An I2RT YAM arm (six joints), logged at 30 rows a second.
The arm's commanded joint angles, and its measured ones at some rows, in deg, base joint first. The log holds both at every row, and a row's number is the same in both.
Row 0, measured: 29.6, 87.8, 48.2, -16.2, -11.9, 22.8
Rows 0 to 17, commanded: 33.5, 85.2, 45.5, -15.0, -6.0, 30.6; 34.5, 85.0, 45.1, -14.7, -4.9, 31.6; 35.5, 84.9, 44.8, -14.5, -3.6, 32.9; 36.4, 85.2, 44.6, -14.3, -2.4, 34.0; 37.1, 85.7, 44.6, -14.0, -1.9, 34.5; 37.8, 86.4, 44.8, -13.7, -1.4, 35.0; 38.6, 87.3, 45.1, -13.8, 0.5, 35.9; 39.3, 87.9, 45.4, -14.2, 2.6, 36.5; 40.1, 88.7, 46.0, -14.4, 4.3, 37.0; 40.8, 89.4, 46.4, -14.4, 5.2, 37.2; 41.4, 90.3, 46.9, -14.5, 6.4, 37.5; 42.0, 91.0, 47.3, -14.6, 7.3, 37.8; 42.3, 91.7, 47.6, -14.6, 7.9, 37.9; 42.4, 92.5, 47.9, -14.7, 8.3, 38.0; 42.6, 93.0, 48.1, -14.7, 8.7, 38.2; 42.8, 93.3, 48.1, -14.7, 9.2, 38.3; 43.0, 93.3, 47.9, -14.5, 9.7, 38.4; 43.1, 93.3, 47.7, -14.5, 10.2, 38.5
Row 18, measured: 42.0, 91.4, 47.0, -13.7, 6.7, 37.4
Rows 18 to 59, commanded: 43.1, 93.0, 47.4, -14.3, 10.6, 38.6; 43.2, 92.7, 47.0, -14.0, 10.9, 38.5; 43.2, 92.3, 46.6, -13.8, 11.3, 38.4; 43.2, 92.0, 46.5, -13.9, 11.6, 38.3; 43.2, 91.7, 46.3, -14.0, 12.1, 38.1; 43.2, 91.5, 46.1, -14.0, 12.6, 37.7; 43.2, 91.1, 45.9, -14.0, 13.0, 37.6; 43.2, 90.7, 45.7, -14.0, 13.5, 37.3; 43.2, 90.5, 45.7, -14.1, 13.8, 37.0; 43.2, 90.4, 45.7, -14.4, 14.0, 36.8; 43.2, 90.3, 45.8, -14.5, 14.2, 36.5; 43.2, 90.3, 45.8, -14.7, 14.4, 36.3; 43.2, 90.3, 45.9, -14.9, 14.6, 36.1; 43.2, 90.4, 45.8, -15.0, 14.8, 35.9; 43.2, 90.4, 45.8, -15.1, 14.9, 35.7; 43.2, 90.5, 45.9, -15.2, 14.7, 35.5; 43.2, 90.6, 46.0, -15.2, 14.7, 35.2; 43.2, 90.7, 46.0, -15.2, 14.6, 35.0; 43.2, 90.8, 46.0, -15.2, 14.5, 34.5; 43.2, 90.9, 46.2, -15.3, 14.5, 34.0; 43.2, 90.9, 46.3, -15.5, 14.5, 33.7; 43.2, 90.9, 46.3, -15.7, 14.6, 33.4; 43.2, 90.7, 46.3, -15.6, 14.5, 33.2; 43.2, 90.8, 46.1, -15.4, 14.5, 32.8; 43.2, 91.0, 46.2, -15.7, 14.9, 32.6; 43.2, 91.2, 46.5, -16.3, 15.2, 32.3; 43.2, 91.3, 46.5, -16.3, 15.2, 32.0; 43.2, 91.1, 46.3, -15.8, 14.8, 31.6; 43.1, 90.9, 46.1, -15.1, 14.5, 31.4; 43.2, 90.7, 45.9, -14.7, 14.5, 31.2; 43.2, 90.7, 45.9, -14.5, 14.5, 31.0; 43.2, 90.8, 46.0, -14.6, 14.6, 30.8; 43.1, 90.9, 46.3, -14.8, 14.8, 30.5; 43.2, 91.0, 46.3, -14.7, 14.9, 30.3; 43.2, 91.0, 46.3, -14.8, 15.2, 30.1; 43.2, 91.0, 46.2, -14.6, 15.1, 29.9; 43.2, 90.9, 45.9, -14.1, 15.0, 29.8; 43.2, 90.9, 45.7, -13.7, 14.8, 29.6; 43.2, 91.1, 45.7, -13.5, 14.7, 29.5; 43.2, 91.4, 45.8, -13.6, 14.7, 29.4; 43.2, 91.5, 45.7, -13.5, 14.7, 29.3; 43.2, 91.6, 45.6, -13.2, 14.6, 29.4
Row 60, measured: 43.3, 91.0, 46.5, -13.5, 13.9, 30.4
